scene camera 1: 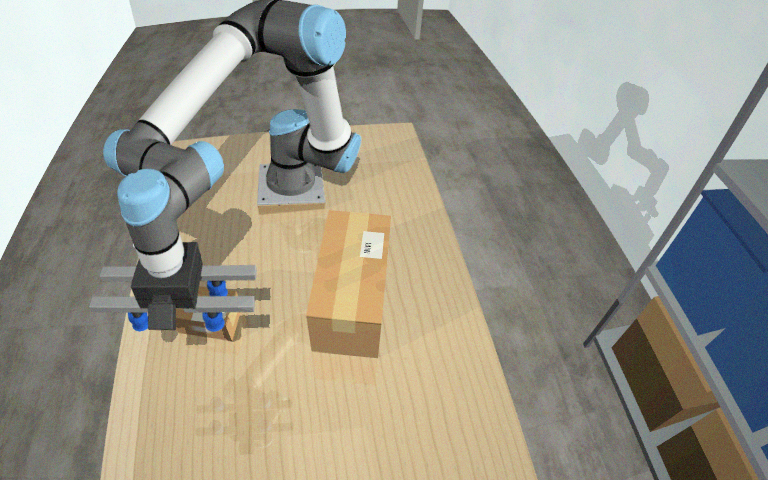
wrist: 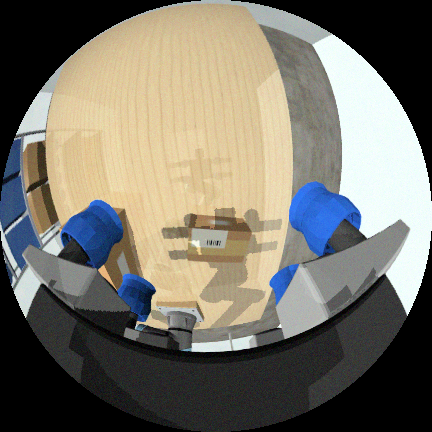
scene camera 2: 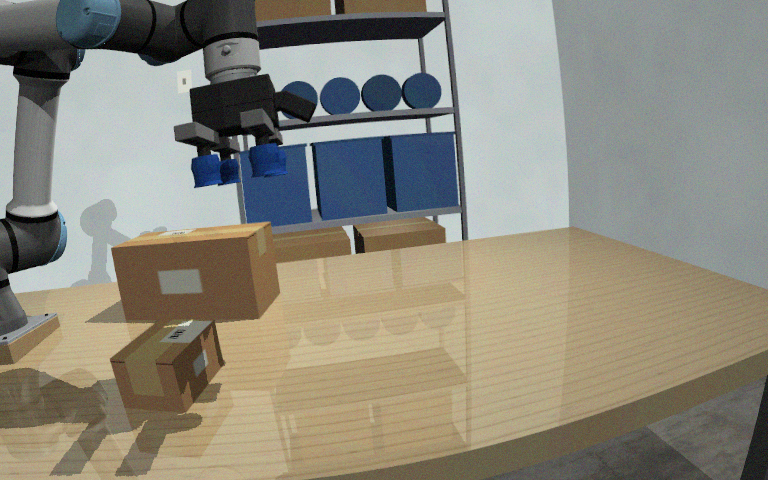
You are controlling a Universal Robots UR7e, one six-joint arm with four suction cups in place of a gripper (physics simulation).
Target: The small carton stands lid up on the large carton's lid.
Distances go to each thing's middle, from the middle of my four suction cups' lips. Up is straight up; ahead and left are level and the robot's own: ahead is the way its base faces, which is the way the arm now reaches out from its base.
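Labels:
Large carton [scene camera 2: 225, 272]: 34 cm to the left of my suction cup, 18 cm behind it and 20 cm below it. Small carton [scene camera 2: 166, 368]: 2 cm to the right of my suction cup, 14 cm behind it, 24 cm below it.

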